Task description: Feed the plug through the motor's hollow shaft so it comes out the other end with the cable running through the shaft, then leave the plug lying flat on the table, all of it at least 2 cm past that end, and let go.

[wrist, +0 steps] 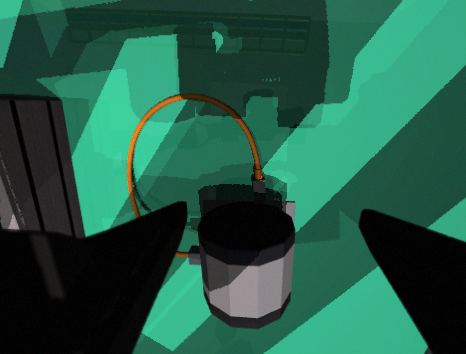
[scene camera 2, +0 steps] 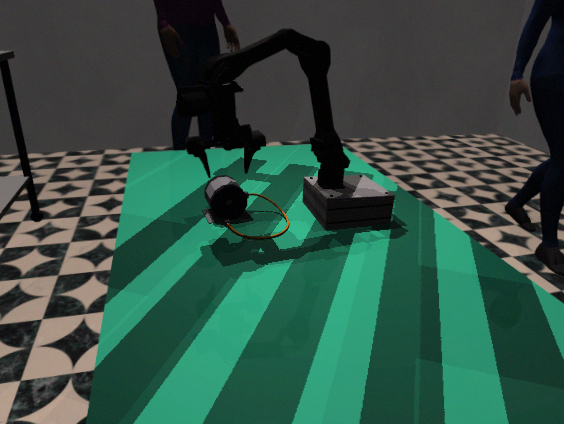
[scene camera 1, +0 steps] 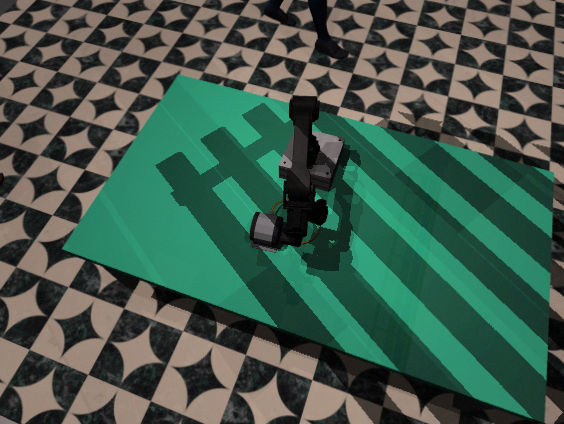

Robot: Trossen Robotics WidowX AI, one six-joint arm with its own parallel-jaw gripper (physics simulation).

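Places are measured from the arm's base along level axes (x ahead, y left, z up), in millimetres.
Pixels of known places: gripper, between the fingertips: (wrist: 272, 213) (scene camera 2: 227, 175); arm's base, origin of its link: (scene camera 2: 330, 185).
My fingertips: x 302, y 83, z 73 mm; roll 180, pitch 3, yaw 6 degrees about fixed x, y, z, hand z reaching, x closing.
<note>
For each thing: its top centre in the pictures, then the offset to it from my fingertips. "spot": a spot on its surface instead. Level surfaces: height alone.
- motor, centre of its top: (wrist: 240, 292) (scene camera 2: 226, 180) (scene camera 1: 266, 221) dx -6, dy -115, dz -57 mm
- orange cable, a spot on its surface: (wrist: 131, 170) (scene camera 2: 285, 218) spot: dx -163, dy -48, dz -151 mm
- connector, a spot on its surface: (wrist: 194, 255) spot: dx -61, dy -118, dz -98 mm
- dark plug, centre of its top: (wrist: 259, 192) dx +2, dy -48, dz -145 mm
- green table, height of its surface: dz -159 mm
The motor (scene camera 1: 266, 230) (scene camera 2: 226, 197) (wrist: 247, 287) is a light grey drum with black ends, lying on its side on a small base. The shaft opening (scene camera 2: 229, 202) shows faintly in its black end face. The orange cable (scene camera 2: 288, 220) (wrist: 131, 170) leaves a connector (wrist: 194, 255) on the motor's side and loops round to the dark plug (wrist: 258, 187). The plug lies low in front of that end face, outside the shaft; its tip is partly hidden by the motor. My gripper (scene camera 2: 227, 174) (wrist: 272, 213) is open and empty above the motor, with the fingers spread wide.
The arm's grey base block (scene camera 1: 330, 150) (scene camera 2: 357, 205) (wrist: 42, 165) stands on the green table (scene camera 1: 125, 210) (scene camera 2: 165, 165) beside the cable loop. Dark striped shadows cross the table. People stand beyond it, and a metal-legged table (scene camera 2: 17, 125) stands at the left of the second scene view.
</note>
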